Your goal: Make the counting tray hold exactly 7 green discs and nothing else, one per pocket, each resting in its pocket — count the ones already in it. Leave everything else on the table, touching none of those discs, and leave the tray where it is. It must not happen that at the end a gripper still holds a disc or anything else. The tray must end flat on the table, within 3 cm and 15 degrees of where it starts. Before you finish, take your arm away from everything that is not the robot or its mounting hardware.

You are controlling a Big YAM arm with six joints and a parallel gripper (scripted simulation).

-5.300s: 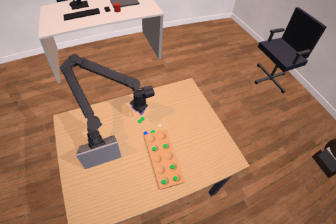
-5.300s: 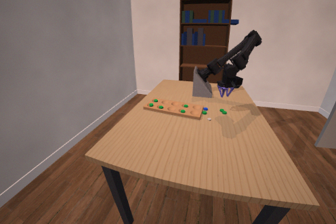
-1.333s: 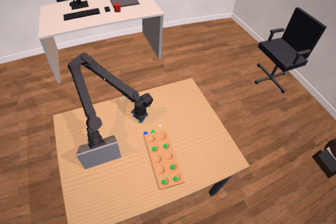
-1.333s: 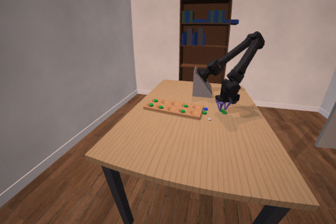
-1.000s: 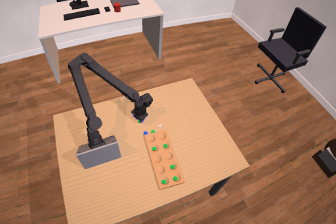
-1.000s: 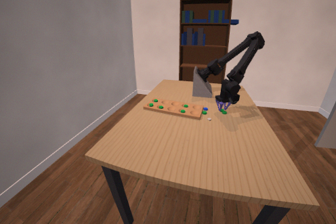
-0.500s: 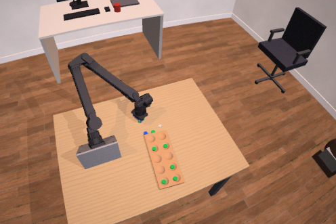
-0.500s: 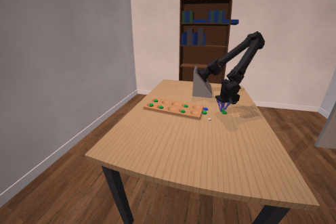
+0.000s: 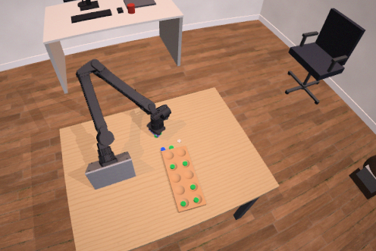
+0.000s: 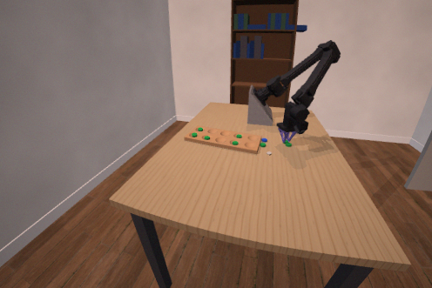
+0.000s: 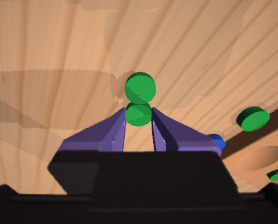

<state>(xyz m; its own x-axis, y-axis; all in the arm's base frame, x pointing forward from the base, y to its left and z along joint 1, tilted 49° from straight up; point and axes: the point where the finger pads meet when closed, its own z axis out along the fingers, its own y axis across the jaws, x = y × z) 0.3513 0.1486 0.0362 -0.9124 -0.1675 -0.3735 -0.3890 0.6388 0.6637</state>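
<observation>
The wooden counting tray lies 320 mm to the right of my hand. Round my hand: blue disc 110 mm to the right, 10 mm below, 10 mm behind; then white piece 110 mm ahead, 100 mm to the right, 10 mm below.
</observation>
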